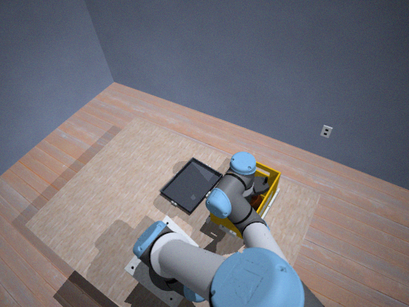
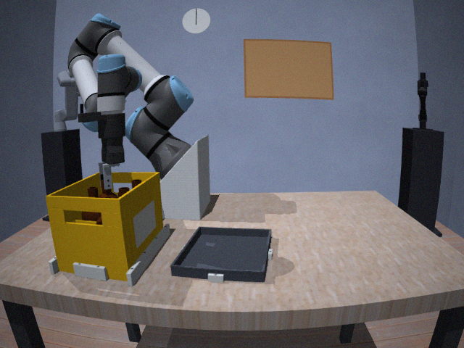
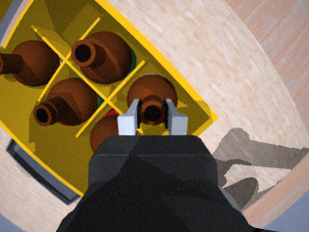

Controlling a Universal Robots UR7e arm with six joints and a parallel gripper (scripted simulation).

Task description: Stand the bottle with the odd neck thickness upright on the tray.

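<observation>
The yellow crate is 9 cm ahead of my hand, 6 cm to the left of it and 8 cm below it. From my hand the other things lie so: dark tray (3 cm ahead, 32 cm to the left, 15 cm below); bottle (17 cm ahead, 11 cm to the left, 7 cm below).
</observation>
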